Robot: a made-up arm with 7 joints. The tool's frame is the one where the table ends. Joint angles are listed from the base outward.
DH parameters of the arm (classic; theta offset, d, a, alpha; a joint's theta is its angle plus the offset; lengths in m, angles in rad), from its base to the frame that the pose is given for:
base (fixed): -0.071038 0 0 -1.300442
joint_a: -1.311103 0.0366 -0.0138 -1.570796
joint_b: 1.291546 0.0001 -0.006 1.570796
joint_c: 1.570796 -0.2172 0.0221 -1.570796
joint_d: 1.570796 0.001 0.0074 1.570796
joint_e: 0 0.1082 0.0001 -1.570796
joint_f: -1.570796 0 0.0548 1.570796
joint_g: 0 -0.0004 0 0
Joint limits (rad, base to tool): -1.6..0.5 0..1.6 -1.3..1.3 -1.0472..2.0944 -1.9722..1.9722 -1.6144..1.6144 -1.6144..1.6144
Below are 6 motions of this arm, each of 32 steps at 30 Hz.
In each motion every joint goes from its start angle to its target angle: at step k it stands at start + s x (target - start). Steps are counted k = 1, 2, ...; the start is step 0. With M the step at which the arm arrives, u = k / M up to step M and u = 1 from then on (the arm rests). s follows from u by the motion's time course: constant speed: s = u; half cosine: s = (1 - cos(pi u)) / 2; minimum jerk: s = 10 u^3 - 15 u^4 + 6 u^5.
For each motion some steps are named. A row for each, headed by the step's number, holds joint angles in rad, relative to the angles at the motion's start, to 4 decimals.
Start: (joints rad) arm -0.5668 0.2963 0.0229 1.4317 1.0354 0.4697 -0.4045
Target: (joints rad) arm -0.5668 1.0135 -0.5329 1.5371 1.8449 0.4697 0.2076
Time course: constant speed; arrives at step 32
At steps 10, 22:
10: 0.0000 0.2241 -0.1737 0.0329 0.2530 0.0000 0.1913
22: 0.0000 0.4931 -0.3821 0.0725 0.5565 0.0000 0.4208

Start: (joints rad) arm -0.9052 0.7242 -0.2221 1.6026 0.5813 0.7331 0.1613
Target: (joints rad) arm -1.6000 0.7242 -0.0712 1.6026 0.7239 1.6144 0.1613
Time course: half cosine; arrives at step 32
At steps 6, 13, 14, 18, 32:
6: -0.0585 0.0000 0.0127 0.0000 0.0120 0.0743 0.0000
13: -0.2466 0.0000 0.0535 0.0000 0.0506 0.3127 0.0000
14: -0.2796 0.0000 0.0607 0.0000 0.0574 0.3547 0.0000
18: -0.4152 0.0000 0.0902 0.0000 0.0852 0.5266 0.0000
32: -0.6948 0.0000 0.1509 0.0000 0.1426 0.8813 0.0000

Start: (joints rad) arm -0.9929 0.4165 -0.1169 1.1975 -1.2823 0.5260 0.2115
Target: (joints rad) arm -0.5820 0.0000 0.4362 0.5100 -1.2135 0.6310 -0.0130
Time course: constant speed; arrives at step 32
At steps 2, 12, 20, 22, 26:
2: 0.0257 -0.0260 0.0346 -0.0430 0.0043 0.0066 -0.0140
12: 0.1541 -0.1562 0.2074 -0.2578 0.0258 0.0394 -0.0842
20: 0.2568 -0.2603 0.3457 -0.4297 0.0430 0.0656 -0.1403
22: 0.2825 -0.2863 0.3803 -0.4727 0.0473 0.0722 -0.1543
26: 0.3339 -0.3384 0.4494 -0.5586 0.0559 0.0853 -0.1824

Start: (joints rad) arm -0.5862 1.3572 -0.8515 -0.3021 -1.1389 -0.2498 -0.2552
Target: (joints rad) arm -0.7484 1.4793 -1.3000 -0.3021 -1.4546 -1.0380 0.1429
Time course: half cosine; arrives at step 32
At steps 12, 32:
12: -0.0501 0.0377 -0.1384 0.0000 -0.0974 -0.2433 0.1229
32: -0.1622 0.1221 -0.4485 0.0000 -0.3157 -0.7882 0.3981

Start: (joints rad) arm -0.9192 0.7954 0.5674 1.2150 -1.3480 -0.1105 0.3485
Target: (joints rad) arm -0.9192 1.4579 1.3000 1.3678 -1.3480 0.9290 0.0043
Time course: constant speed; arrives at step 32
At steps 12, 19, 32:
12: 0.0000 0.2484 0.2747 0.0573 0.0000 0.3898 -0.1291
19: 0.0000 0.3934 0.4350 0.0907 0.0000 0.6172 -0.2044
32: 0.0000 0.6625 0.7326 0.1528 0.0000 1.0395 -0.3442

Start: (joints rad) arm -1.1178 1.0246 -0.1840 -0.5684 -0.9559 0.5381 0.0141
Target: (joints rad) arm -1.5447 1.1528 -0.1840 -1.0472 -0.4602 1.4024 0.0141
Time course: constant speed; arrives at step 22
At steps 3, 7, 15, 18, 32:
3: -0.0582 0.0175 0.0000 -0.0653 0.0676 0.1179 0.0000
7: -0.1358 0.0408 0.0000 -0.1523 0.1577 0.2750 0.0000
15: -0.2911 0.0874 0.0000 -0.3265 0.3380 0.5893 0.0000
18: -0.3493 0.1049 0.0000 -0.3917 0.4056 0.7072 0.0000
32: -0.4269 0.1282 0.0000 -0.4788 0.4957 0.8643 0.0000

